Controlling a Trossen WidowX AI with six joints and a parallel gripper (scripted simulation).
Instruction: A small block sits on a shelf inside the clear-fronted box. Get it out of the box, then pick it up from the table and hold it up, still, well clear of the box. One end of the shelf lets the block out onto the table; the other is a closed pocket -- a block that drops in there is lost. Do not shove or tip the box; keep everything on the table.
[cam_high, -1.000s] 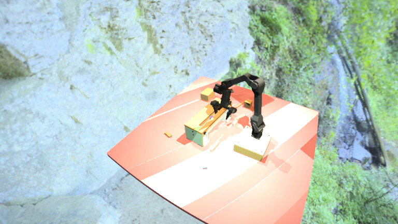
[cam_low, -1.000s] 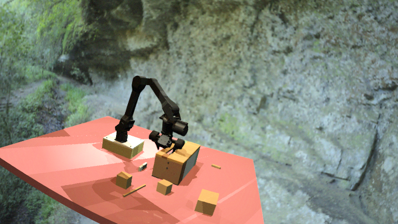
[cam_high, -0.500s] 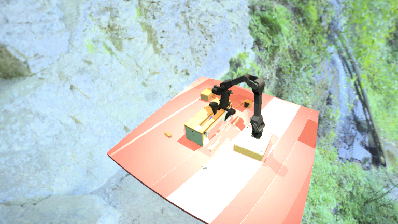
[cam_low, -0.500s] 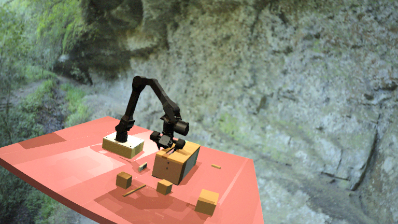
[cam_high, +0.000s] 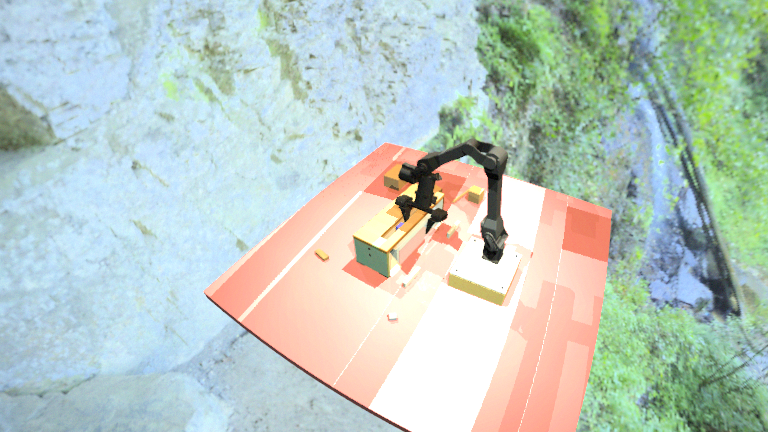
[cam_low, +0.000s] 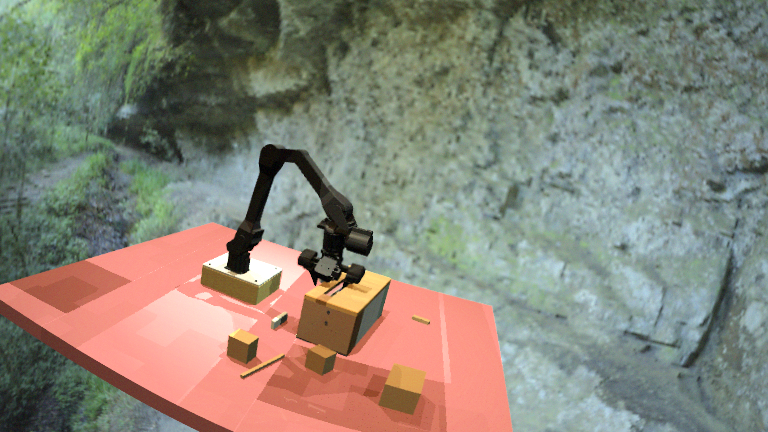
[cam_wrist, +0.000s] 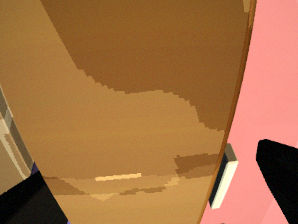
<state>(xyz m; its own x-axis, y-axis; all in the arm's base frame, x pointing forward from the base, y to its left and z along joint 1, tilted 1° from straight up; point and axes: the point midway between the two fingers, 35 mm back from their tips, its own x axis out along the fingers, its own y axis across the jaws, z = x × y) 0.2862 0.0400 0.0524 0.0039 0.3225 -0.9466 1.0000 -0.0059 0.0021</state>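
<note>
The block lies 5 cm ahead of my gripper tip and 2 cm to the left of it. Round my gripper tip: box 3 cm ahead, 1 cm to the right, 3 cm below; then thin stick 41 cm to the right, 9 cm below; then tan chip 27 cm ahead, 23 cm to the left, 9 cm below.
</note>
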